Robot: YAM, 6 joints.
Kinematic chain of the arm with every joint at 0, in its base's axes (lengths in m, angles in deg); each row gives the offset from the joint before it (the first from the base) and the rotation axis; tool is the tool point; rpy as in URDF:
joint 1: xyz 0 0 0.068 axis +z
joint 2: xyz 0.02 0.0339 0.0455 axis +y
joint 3: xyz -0.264 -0.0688 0 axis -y
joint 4: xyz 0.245 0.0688 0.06 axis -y
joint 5: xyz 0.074 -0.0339 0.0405 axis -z
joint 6: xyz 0.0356 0 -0.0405 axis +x
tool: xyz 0 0 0 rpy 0 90 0
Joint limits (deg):
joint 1: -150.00..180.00
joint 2: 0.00..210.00
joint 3: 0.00..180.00
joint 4: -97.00..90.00
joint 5: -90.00..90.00
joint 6: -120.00..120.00
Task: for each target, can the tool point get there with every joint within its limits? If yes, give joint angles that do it. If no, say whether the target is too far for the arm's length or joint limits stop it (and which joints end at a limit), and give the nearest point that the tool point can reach.
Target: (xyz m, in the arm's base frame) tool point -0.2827 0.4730 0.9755
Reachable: no: too far | nearest point -0.1787 0.2989 0.6463 | short by 0.387 m
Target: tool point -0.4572 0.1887 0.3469
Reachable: yes | joints 154.32 119.36 100.97 32.67 -51.96 32.34
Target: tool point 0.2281 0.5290 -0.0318
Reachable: yes | joints 67.89 184.89 131.07 75.42 20.09 27.74
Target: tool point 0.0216 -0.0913 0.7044
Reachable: yes | joints 83.68 76.07 165.82 -8.75 62.42 -101.72
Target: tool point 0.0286 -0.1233 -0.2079
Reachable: yes | joints -71.07 191.75 77.20 -54.77 21.32 86.70
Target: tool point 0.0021 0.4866 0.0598
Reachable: yes | joints 86.64 139.01 85.21 12.48 -47.81 17.25
